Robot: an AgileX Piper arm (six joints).
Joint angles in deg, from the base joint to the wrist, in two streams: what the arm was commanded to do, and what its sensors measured. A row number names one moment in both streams.
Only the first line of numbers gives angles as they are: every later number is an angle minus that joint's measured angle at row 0.
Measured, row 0:
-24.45, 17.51, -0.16, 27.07, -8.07, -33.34
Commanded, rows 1 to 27:
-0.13, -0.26, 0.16, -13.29, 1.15, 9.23
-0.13, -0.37, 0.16, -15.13, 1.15, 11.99
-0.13, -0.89, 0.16, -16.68, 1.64, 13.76
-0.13, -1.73, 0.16, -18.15, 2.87, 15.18
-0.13, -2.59, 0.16, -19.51, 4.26, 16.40
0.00, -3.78, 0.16, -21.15, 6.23, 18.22
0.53, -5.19, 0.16, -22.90, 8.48, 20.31
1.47, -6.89, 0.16, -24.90, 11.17, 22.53
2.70, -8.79, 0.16, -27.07, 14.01, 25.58
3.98, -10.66, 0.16, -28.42, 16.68, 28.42
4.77, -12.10, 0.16, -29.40, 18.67, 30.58
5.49, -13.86, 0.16, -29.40, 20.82, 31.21
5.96, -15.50, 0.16, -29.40, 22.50, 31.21
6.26, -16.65, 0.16, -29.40, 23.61, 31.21
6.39, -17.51, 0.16, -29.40, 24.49, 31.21
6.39, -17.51, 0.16, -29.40, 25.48, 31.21
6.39, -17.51, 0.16, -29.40, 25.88, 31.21
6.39, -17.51, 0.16, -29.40, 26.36, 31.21
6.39, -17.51, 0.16, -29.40, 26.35, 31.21
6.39, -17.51, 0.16, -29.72, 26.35, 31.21
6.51, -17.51, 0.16, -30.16, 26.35, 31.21
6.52, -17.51, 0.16, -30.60, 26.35, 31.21
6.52, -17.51, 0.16, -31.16, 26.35, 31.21
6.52, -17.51, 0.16, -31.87, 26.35, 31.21
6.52, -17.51, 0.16, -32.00, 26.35, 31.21
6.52, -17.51, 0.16, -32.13, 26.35, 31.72
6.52, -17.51, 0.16, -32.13, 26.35, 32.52
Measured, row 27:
6.35, -17.13, 0.00, -30.75, 26.11, 31.19
